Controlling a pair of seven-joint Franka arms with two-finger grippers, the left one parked.
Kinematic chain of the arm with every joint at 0, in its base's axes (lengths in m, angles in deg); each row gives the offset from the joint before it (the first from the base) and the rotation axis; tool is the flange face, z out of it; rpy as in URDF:
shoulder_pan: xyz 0 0 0.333 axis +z
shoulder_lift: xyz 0 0 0 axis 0.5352 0.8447 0
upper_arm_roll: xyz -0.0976 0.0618 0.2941 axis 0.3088 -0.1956 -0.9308
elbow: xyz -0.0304 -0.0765 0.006 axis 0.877 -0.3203 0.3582
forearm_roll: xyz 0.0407 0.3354 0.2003 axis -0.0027 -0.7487 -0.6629
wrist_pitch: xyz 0 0 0 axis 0.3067 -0.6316 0.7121
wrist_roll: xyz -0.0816 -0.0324 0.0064 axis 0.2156 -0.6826 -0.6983
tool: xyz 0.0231 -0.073 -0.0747 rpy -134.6 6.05 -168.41
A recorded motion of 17 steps. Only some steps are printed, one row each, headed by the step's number.
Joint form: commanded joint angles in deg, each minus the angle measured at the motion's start. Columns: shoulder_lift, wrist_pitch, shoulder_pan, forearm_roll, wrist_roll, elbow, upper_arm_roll.
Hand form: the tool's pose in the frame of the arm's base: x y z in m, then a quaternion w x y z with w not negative. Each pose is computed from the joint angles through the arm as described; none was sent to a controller.
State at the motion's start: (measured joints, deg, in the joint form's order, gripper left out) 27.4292 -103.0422 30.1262 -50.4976 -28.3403 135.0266 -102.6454
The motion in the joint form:
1: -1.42 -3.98 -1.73 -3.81 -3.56 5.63 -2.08
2: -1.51 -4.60 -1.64 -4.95 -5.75 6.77 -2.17
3: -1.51 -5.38 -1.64 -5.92 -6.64 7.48 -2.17
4: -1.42 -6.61 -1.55 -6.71 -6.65 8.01 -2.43
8: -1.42 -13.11 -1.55 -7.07 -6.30 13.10 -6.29
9: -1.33 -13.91 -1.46 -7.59 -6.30 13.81 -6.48
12: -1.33 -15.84 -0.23 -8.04 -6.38 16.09 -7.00
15: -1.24 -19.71 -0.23 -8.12 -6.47 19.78 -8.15
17: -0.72 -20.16 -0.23 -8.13 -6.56 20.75 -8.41
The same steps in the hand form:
1: 0.5179 0.2248 0.5072 0.10729 -0.93507 -0.32353 0.09731
2: 0.5149 0.2278 0.5000 0.11810 -0.92788 -0.33945 0.09935
3: 0.5142 0.2292 0.4956 0.12688 -0.92535 -0.34357 0.09791
4: 0.5139 0.2336 0.4924 0.13354 -0.92502 -0.34330 0.09297
8: 0.4964 0.2653 0.4606 0.13308 -0.91949 -0.36004 0.08479
9: 0.4946 0.2679 0.4554 0.13713 -0.91917 -0.35925 0.08522
12: 0.4827 0.2813 0.4399 0.13808 -0.91492 -0.36837 0.09030
15: 0.4724 0.2870 0.4150 0.13579 -0.91433 -0.37067 0.09035
17: 0.4692 0.2876 0.4040 0.13671 -0.91299 -0.37143 0.09899

